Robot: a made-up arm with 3 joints. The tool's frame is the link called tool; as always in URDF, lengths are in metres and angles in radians. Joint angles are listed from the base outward. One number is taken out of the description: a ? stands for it. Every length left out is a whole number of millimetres.
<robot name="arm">
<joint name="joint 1" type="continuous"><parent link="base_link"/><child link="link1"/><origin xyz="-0.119 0.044 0.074" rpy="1.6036 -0.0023 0.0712"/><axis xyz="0 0 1"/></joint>
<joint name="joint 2" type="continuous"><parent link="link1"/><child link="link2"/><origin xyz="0.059 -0.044 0" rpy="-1.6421 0 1.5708"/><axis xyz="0 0 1"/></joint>
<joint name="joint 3" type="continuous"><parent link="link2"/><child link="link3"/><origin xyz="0.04 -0.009 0" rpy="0 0 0"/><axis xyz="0 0 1"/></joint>
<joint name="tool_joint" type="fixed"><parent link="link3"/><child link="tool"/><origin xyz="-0.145 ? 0" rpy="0.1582 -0.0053 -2.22"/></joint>
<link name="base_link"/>
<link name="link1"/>
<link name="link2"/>
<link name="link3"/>
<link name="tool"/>
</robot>
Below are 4 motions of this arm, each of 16 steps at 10 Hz.
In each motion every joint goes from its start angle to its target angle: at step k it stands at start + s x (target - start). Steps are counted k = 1, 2, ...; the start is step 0. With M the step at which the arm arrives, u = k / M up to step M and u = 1 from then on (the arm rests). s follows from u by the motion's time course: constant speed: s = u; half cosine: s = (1 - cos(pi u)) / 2; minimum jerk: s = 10 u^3 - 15 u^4 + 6 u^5.
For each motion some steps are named. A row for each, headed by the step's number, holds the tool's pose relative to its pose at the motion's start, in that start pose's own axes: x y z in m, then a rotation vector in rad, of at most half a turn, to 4 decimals.
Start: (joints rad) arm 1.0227 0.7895 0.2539
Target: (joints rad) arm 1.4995 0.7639 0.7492
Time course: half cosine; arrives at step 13
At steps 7, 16:
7: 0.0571 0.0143 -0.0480 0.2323 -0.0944 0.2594
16: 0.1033 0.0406 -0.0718 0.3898 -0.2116 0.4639

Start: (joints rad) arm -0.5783 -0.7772 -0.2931
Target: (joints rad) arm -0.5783 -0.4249 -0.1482
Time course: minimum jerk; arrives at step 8
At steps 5, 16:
5: 0.0639 -0.0022 0.0000 0.0019 0.0568 0.3559
16: 0.0875 0.0030 -0.0010 0.0026 0.0783 0.4910

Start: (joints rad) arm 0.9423 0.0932 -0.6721
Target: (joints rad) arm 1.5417 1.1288 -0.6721
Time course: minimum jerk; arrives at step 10
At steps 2, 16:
2: 0.0083 -0.0027 -0.0018 0.0129 0.0409 0.0516
16: 0.1091 0.0389 -0.1141 0.4770 0.5518 0.8825

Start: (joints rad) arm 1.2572 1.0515 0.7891
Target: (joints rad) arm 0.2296 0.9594 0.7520
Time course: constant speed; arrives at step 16
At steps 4, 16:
4: -0.0126 0.0000 0.0306 -0.0988 0.2314 -0.0504
16: 0.0002 0.0218 0.1305 -0.4404 0.9073 -0.1874

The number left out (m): 0.135
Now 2 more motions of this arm.
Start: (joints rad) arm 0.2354 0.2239 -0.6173
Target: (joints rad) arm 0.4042 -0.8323 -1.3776
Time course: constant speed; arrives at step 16
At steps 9, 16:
9: -0.1459 0.1312 -0.0102 -0.0037 -0.0642 -1.0305
16: -0.1358 0.2915 -0.0159 -0.0817 -0.1091 -1.8289

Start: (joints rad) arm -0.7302 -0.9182 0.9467
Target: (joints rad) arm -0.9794 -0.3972 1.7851
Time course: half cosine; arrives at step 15
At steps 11, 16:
11: 0.1796 0.1026 0.0243 -0.2129 0.1690 1.1337
16: 0.1947 0.1429 0.0200 -0.2615 0.2317 1.3515

